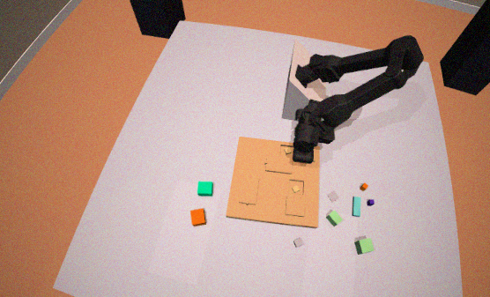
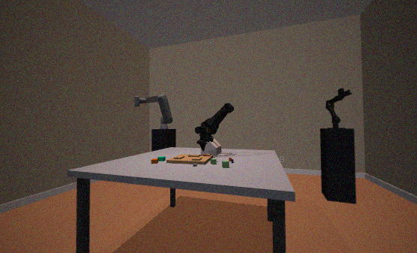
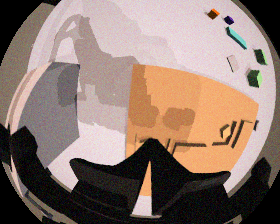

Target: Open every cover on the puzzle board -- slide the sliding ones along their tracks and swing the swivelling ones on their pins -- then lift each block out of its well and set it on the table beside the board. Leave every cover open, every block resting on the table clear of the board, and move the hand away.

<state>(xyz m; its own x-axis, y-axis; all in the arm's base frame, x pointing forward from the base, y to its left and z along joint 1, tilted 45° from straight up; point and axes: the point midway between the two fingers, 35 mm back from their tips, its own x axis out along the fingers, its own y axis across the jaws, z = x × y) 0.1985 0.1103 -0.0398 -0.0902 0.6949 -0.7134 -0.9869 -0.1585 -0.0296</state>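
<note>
My gripper tip is now 11 cm short of the tan puzzle board, 5 cm to the left of it and 4 cm above it. Round my gripper tip: teal bar: 14 cm ahead, 24 cm to the left, 5 cm below; then tiny orange cube: 7 cm ahead, 25 cm to the left, 4 cm below; then tiny purple cube: 12 cm ahead, 28 cm to the left, 4 cm below.
</note>
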